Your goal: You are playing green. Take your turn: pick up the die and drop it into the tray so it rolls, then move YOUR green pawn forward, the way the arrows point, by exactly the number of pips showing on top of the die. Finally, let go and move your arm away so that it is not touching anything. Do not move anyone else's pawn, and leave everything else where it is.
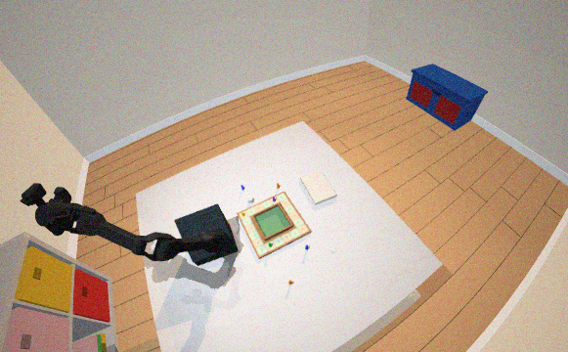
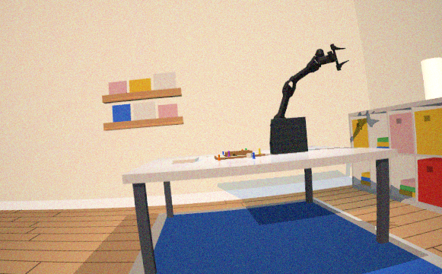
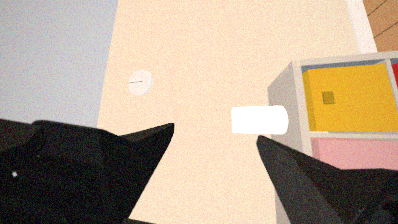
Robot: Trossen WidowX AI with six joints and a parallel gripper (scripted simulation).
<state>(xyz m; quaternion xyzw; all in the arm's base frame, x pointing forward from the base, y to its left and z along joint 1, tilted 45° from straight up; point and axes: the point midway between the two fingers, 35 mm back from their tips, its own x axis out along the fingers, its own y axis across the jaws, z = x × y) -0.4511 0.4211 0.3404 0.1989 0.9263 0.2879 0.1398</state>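
My gripper tip is 750 mm short of the white die, 610 mm above it and 110 mm to the right of it. From my gripper tip the other things lie so: yellow pawn: 680 mm ahead, 590 mm below, 40 mm to the left; green pawn: 730 mm ahead, 590 mm below, 180 mm to the right; green tray: 790 mm ahead, 610 mm below, 70 mm to the right.
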